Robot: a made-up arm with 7 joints. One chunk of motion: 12 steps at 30 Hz.
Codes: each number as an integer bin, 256 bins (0 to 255) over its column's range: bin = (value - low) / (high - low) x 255, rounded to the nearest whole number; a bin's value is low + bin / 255 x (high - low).
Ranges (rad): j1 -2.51..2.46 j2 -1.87..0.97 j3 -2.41..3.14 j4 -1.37..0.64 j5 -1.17..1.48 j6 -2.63..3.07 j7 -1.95..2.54
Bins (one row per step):
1: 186 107 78 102 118 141 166
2: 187 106 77 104 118 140 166
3: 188 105 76 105 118 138 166
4: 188 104 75 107 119 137 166
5: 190 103 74 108 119 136 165
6: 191 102 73 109 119 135 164
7: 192 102 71 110 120 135 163
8: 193 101 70 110 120 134 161
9: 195 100 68 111 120 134 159
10: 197 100 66 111 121 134 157
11: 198 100 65 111 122 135 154
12: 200 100 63 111 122 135 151
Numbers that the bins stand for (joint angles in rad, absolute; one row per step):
1: 1.1152 -0.6783 -0.7124 -0.5660 0.0563 0.5218 0.9729
2: 1.1347 -0.6895 -0.7341 -0.5502 0.0563 0.4994 0.9729
3: 1.1542 -0.7006 -0.7559 -0.5424 0.0563 0.4547 0.9729
4: 1.1542 -0.7117 -0.7776 -0.5266 0.0667 0.4324 0.9729
5: 1.1931 -0.7229 -0.7994 -0.5187 0.0667 0.4100 0.9553
6: 1.2126 -0.7340 -0.8212 -0.5108 0.0667 0.3876 0.9377
7: 1.2321 -0.7340 -0.8647 -0.5029 0.0771 0.3876 0.9201
8: 1.2516 -0.7451 -0.8865 -0.5029 0.0771 0.3653 0.8849
9: 1.2906 -0.7563 -0.9300 -0.4951 0.0771 0.3653 0.8496
10: 1.3296 -0.7563 -0.9735 -0.4951 0.0875 0.3653 0.8144
11: 1.3491 -0.7563 -0.9953 -0.4951 0.0978 0.3876 0.7616
12: 1.3880 -0.7563 -1.0388 -0.4951 0.0978 0.3876 0.7088

